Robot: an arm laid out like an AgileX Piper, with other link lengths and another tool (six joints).
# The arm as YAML. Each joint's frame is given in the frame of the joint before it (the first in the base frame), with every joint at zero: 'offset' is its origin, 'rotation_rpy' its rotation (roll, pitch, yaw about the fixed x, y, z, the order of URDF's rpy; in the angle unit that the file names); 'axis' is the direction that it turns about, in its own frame. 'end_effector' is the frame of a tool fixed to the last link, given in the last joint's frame.
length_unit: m
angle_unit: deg
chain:
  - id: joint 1
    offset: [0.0, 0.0, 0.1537]
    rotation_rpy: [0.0, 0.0, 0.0]
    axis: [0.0, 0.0, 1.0]
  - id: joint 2
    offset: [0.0, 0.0, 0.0]
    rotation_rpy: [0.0, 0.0, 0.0]
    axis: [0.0, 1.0, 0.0]
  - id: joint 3
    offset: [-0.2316, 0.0, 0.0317]
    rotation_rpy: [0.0, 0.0, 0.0]
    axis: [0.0, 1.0, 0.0]
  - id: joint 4
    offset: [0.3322, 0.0, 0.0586]
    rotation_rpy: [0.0, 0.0, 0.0]
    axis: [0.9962, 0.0, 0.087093]
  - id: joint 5
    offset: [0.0, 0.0, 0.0]
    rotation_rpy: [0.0, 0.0, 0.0]
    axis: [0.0, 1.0, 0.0]
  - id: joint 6
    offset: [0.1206, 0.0, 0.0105]
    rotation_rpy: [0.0, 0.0, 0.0]
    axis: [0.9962, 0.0, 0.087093]
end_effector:
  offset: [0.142, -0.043, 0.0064]
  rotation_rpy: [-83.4, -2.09, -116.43]
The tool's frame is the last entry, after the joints.
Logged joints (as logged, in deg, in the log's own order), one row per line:
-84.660 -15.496 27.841 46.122 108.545 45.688
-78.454 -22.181 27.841 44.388 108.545 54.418
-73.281 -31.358 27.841 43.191 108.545 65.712
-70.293 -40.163 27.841 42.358 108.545 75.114
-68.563 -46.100 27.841 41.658 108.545 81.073
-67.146 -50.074 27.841 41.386 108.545 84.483
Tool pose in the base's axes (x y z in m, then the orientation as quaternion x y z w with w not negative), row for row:
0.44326 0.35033 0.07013 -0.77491 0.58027 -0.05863 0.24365
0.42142 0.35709 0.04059 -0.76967 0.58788 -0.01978 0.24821
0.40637 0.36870 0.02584 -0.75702 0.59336 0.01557 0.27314
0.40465 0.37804 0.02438 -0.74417 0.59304 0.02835 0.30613
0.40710 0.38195 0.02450 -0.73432 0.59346 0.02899 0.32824
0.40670 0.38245 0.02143 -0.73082 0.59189 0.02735 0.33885
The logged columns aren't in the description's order. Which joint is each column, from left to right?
Columns, left to right: joint 3, joint 6, joint 1, joint 5, joint 2, joint 4.
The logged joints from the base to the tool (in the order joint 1, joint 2, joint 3, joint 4, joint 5, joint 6), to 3 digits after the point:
27.841 108.545 -84.660 45.688 46.122 -15.496
27.841 108.545 -78.454 54.418 44.388 -22.181
27.841 108.545 -73.281 65.712 43.191 -31.358
27.841 108.545 -70.293 75.114 42.358 -40.163
27.841 108.545 -68.563 81.073 41.658 -46.100
27.841 108.545 -67.146 84.483 41.386 -50.074

